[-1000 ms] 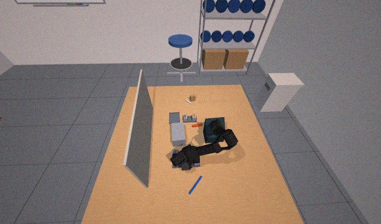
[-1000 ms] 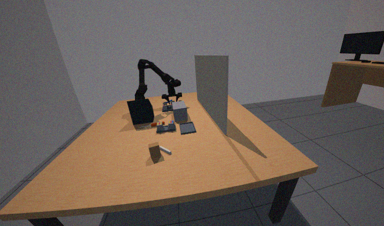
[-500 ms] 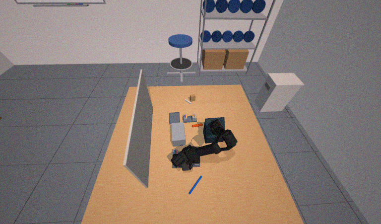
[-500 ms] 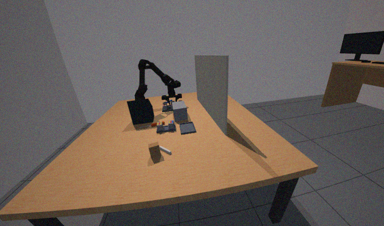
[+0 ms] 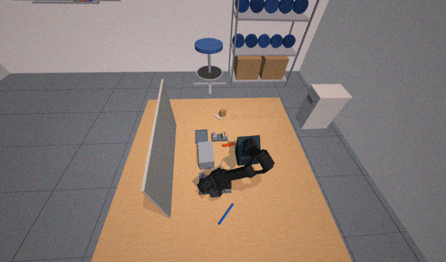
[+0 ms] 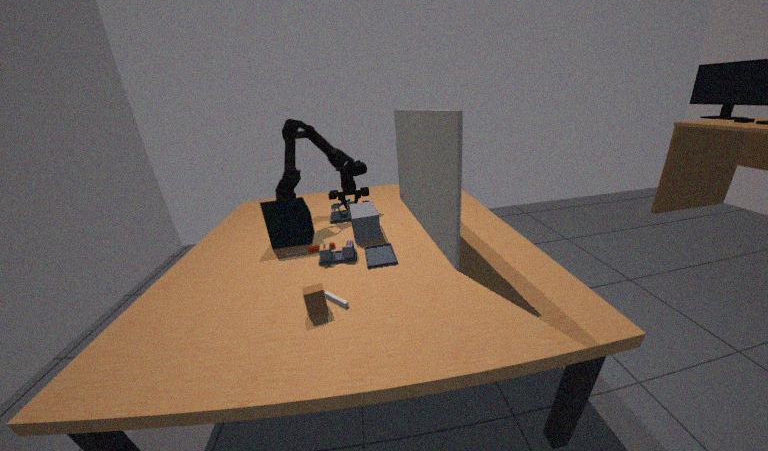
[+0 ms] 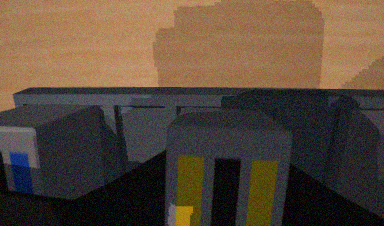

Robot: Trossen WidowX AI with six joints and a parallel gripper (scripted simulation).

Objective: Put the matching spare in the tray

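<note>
The grey tray lies 9 cm ahead of my gripper tip, 42 cm to the right of it and 1 cm below it. Round my gripper tip: grey mounted unit: 5 cm ahead, 21 cm to the right, 3 cm above; grey spare: 3 cm above; blue pen: 6 cm behind, 14 cm to the left, 1 cm below.
</note>
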